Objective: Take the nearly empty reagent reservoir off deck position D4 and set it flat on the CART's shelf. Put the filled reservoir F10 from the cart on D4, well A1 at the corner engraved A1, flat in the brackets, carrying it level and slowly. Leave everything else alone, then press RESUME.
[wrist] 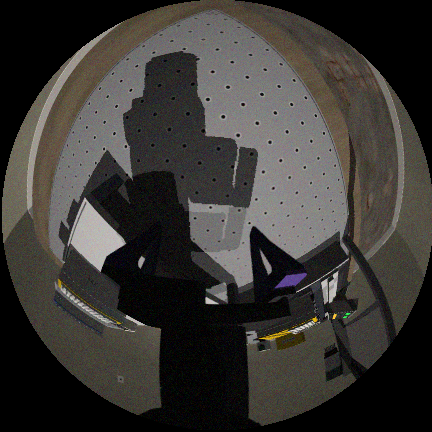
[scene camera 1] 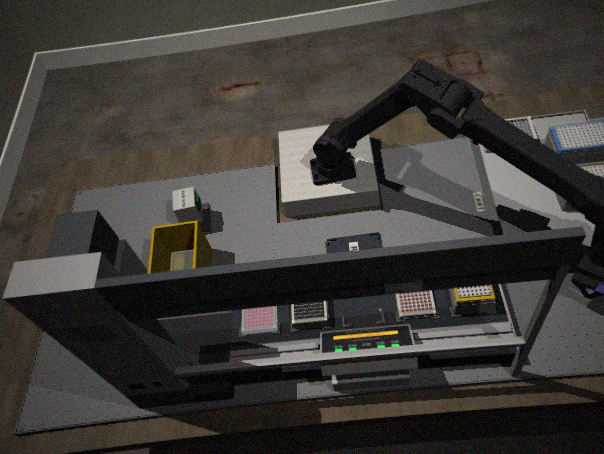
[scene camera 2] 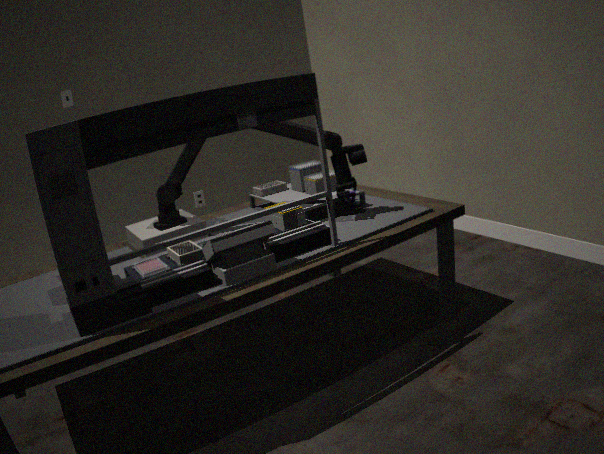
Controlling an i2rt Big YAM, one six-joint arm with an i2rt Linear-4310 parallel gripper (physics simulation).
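Frame: origin at the arm's base, x ahead, y left, z up, level; millimetres.
Where they show: gripper, fingertip midpoint: (wrist: 205, 227) (scene camera 1: 597, 282) (scene camera 2: 351, 207); arm's base, link origin: (scene camera 1: 332, 170).
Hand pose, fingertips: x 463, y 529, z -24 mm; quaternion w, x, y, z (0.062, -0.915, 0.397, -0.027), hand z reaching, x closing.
Each offset is from my fingertips to the top centre of the thing. "*": to the spot under its first point.
My gripper (scene camera 2: 355, 199) (wrist: 205, 227) is open and empty, low over the perforated mat beside the cart. Part of it shows at the right edge in scene camera 1. The cart's white shelf (scene camera 1: 515, 175) (scene camera 2: 280, 196) (wrist: 92, 240) bears a white-rimmed slotted box (scene camera 2: 269, 188), possibly reservoir F10; its label is unreadable. On the deck a white-rimmed box with dark ribs (scene camera 1: 309, 314) (scene camera 2: 185, 252) resembles a reservoir; I cannot tell its position number. A bracketed deck place shows beside it. A panel (scene camera 1: 366, 340) (wrist: 345, 315) has an orange bar and green lights; RESUME is not readable.
A dark gantry beam {* dz +500, dx +132, dy -631 mm} (scene camera 1: 300, 270) (scene camera 2: 200, 112) spans the deck. Blue-rimmed {dz +121, dx -331, dy +74 mm} (scene camera 1: 580, 136) and yellow-rimmed racks stand on the cart. The deck also holds a pink plate (scene camera 1: 259, 319), a red-dotted plate (scene camera 1: 415, 303) and a yellow rack (scene camera 1: 472, 295). A yellow bin {dz +98, dx -243, dy -966 mm} (scene camera 1: 202, 250) stands at left.
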